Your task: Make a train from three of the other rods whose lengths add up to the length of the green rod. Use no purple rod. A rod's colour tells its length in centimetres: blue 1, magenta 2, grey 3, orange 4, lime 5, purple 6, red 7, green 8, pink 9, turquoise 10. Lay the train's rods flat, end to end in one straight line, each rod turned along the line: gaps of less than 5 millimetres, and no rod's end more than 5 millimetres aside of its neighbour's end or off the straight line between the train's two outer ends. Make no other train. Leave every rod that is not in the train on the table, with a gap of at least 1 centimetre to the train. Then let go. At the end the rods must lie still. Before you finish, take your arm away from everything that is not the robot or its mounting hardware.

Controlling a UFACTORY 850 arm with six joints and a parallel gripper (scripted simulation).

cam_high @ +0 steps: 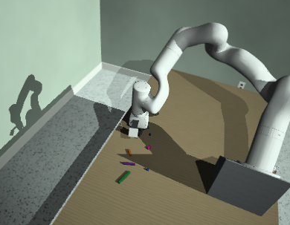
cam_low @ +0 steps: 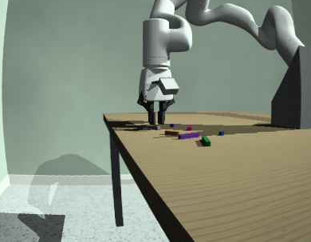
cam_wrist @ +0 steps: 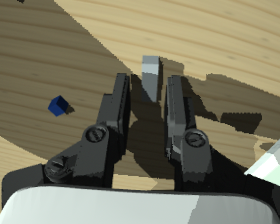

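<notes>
Right now my hand is 30 mm above the grey rod.
</notes>
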